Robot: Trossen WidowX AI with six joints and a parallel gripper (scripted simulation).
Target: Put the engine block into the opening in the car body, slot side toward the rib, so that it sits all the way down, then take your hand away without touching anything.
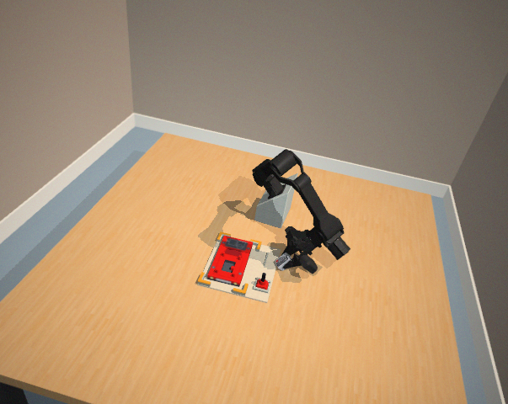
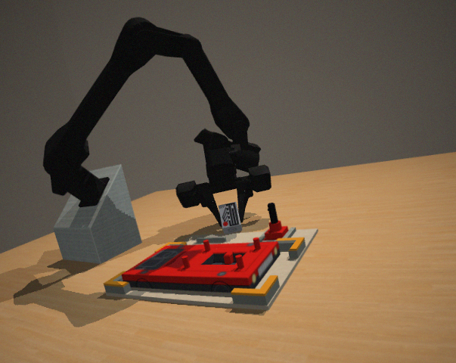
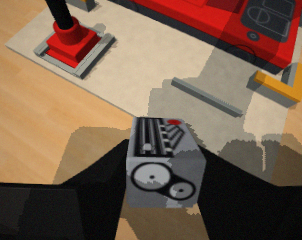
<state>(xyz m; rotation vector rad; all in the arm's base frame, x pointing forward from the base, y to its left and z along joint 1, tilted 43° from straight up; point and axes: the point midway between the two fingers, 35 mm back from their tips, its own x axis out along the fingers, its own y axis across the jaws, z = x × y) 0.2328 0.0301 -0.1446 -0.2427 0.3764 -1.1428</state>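
Now: the grey engine block 10 mm to the left of my gripper tip and 10 mm above it. Also, from my gripper tip: pale base plate 140 mm to the right, 60 mm ahead, 10 mm below.
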